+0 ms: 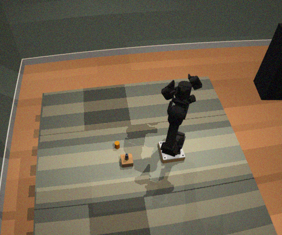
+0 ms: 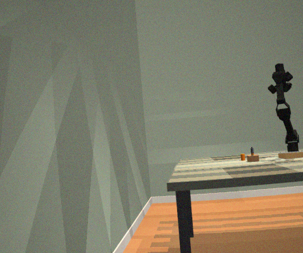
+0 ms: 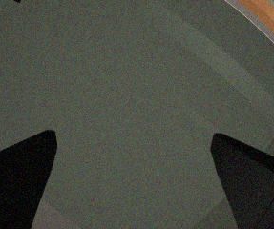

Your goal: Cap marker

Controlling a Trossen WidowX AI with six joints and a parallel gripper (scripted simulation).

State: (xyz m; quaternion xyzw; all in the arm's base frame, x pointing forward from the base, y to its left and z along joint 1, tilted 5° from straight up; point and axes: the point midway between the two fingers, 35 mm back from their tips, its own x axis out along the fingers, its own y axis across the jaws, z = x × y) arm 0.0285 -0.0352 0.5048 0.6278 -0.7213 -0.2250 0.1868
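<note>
The orange cap is 34 cm ahead of my gripper tip, 6 cm to the left of it and 51 cm below it.
</note>
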